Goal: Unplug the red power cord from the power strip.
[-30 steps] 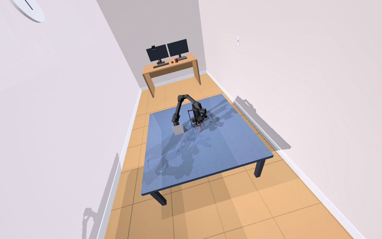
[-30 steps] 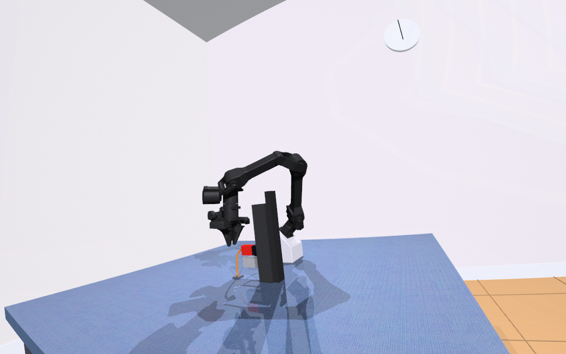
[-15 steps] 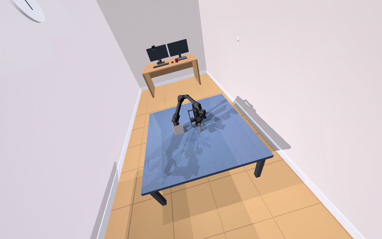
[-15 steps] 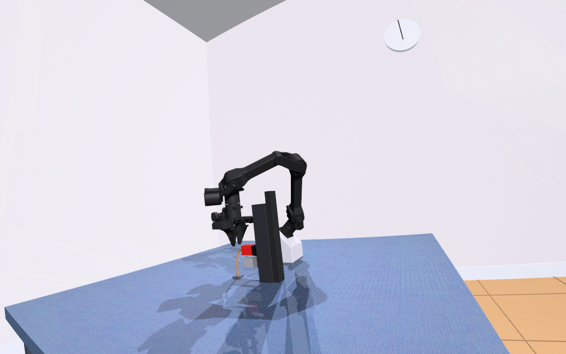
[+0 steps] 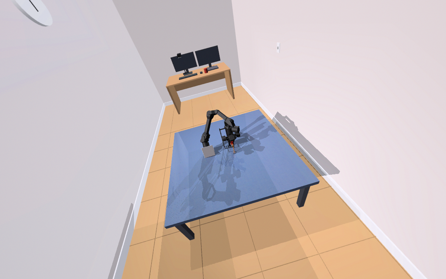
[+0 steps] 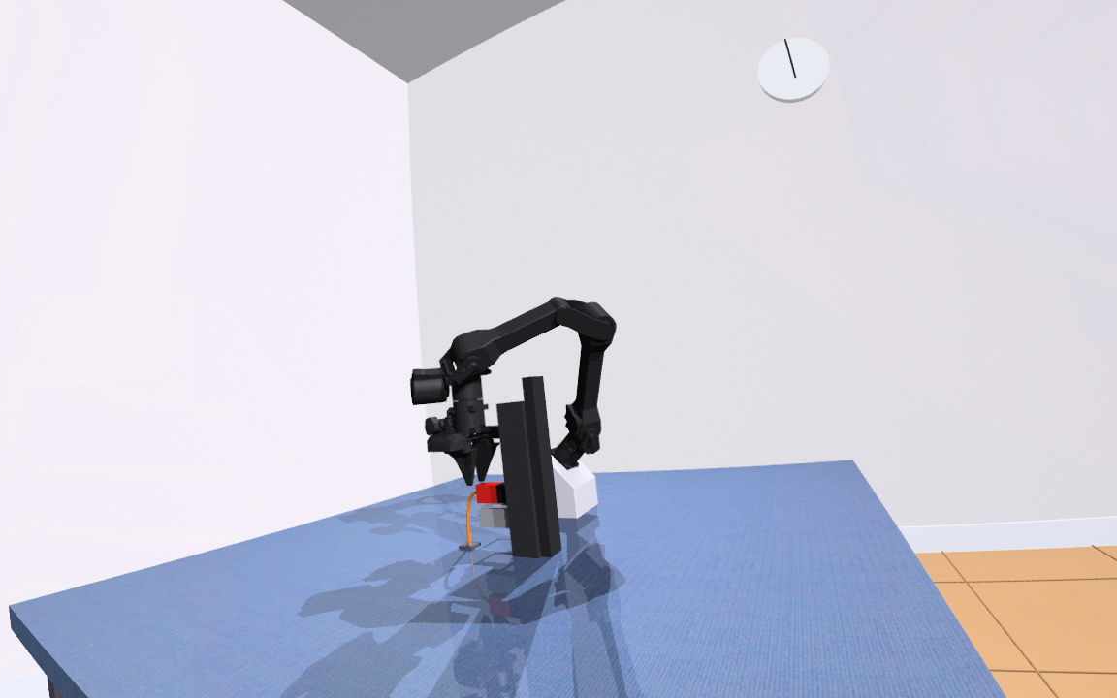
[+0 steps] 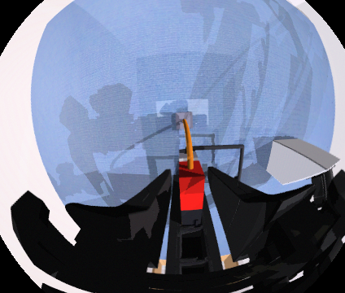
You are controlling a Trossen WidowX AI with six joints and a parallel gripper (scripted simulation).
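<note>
Right now the red plug is 1 cm behind my gripper tip, 5 cm to the left of it and 1 cm below it.
</note>
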